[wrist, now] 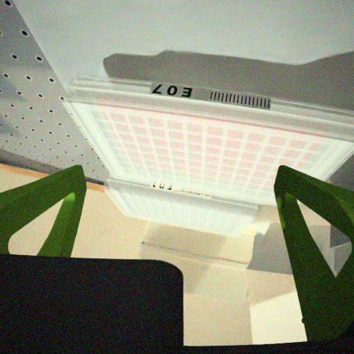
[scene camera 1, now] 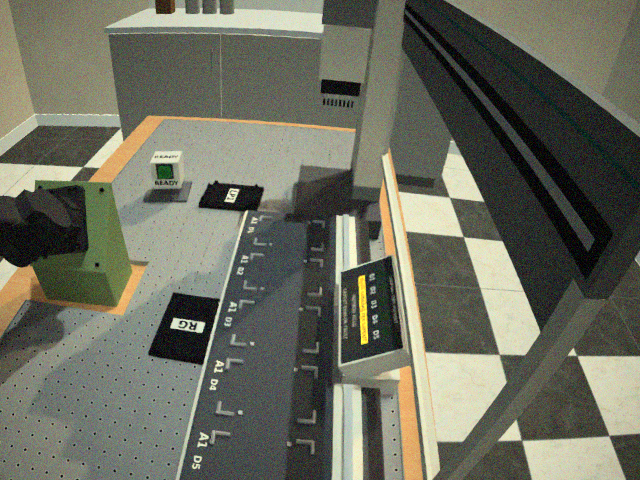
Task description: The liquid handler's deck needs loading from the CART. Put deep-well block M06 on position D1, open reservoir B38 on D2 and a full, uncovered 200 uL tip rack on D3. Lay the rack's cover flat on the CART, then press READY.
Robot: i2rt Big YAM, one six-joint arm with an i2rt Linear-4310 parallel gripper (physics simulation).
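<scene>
My gripper (wrist: 179,175) is open and empty in the wrist view, its green fingers wide apart in front of a clear-walled plate labelled E07 (wrist: 200,145) with pale pink wells. A similar plate labelled E01 (wrist: 182,207) lies beyond it. Both are on or by a pale surface (wrist: 225,25), which may be the CART's top. M06, B38 and the tip rack do not show in either view. In the scene view, deck positions D1 (scene camera 1: 283,235), D2 (scene camera 1: 280,273) and D3 (scene camera 1: 273,325) are empty between their corner brackets. The READY button (scene camera 1: 164,171) stands on the table, green.
A black LP1 pad (scene camera 1: 242,197) and a black RG pad (scene camera 1: 173,330) lie beside the deck. A tilted display (scene camera 1: 382,310) stands along the deck's far side. The green arm base (scene camera 1: 111,258) is at the left. A grey upright (scene camera 1: 379,103) rises behind the deck.
</scene>
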